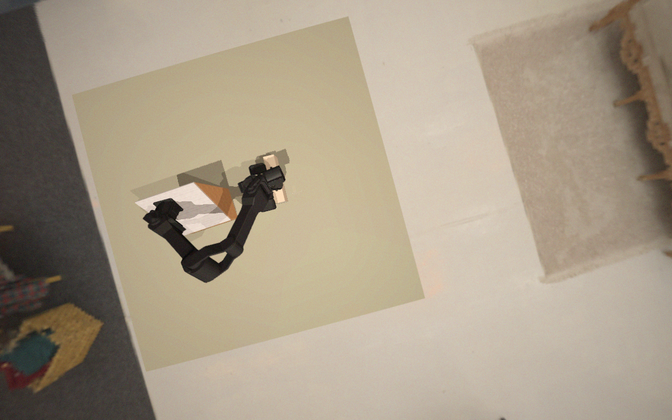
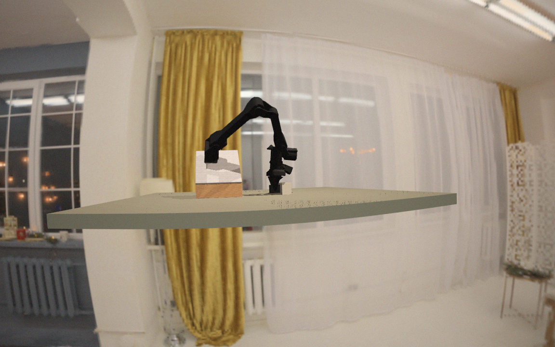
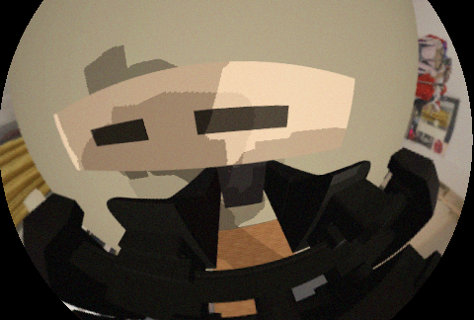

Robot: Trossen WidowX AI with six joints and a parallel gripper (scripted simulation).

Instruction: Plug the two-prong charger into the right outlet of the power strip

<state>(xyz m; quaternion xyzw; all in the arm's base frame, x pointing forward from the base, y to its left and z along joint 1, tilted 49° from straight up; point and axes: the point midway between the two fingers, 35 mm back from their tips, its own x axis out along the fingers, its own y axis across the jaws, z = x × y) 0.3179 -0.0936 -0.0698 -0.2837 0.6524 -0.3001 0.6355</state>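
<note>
Right now my gripper tip is 20 mm short of the dark grey charger and 10 mm below it.
</note>
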